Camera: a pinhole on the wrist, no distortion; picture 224 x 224 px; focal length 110.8 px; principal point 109.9 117.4 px. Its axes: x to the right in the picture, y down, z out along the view. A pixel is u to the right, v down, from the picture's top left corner.
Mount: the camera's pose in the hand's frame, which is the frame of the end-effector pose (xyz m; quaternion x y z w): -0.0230 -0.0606 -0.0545 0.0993 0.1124 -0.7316 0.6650
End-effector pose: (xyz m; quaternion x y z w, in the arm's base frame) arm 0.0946 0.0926 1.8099 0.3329 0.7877 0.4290 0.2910
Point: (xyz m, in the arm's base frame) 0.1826 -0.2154 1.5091
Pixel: outside the picture
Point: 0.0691 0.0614 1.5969
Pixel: 179 160
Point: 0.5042 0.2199 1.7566
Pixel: 23 73
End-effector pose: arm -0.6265 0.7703 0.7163 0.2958 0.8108 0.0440 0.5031
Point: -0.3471 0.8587 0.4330
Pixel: 19 174
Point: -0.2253 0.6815 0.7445
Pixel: 21 50
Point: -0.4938 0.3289 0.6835
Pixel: 168 50
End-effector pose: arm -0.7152 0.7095 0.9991 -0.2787 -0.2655 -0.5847 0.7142
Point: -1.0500 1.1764 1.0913
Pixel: 128 54
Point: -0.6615 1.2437 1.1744
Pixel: 35 60
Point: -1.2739 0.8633 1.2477
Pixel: 189 123
